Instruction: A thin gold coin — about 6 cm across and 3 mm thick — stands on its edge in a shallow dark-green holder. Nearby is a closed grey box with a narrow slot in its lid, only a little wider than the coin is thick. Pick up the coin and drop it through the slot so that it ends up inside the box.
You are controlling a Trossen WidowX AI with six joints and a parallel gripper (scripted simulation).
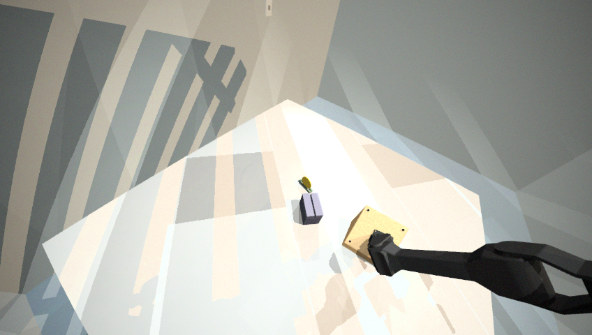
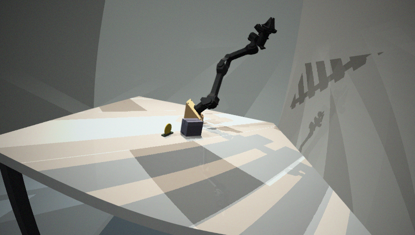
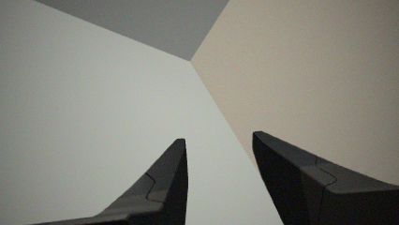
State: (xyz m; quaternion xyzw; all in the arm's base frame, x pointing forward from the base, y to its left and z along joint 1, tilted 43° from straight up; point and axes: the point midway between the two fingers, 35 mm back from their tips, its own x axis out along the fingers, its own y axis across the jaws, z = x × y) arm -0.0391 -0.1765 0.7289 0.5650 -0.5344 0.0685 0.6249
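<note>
Right now the gold coin is 73 cm below my gripper tip, 49 cm to the right of it and 29 cm ahead of it.
</note>
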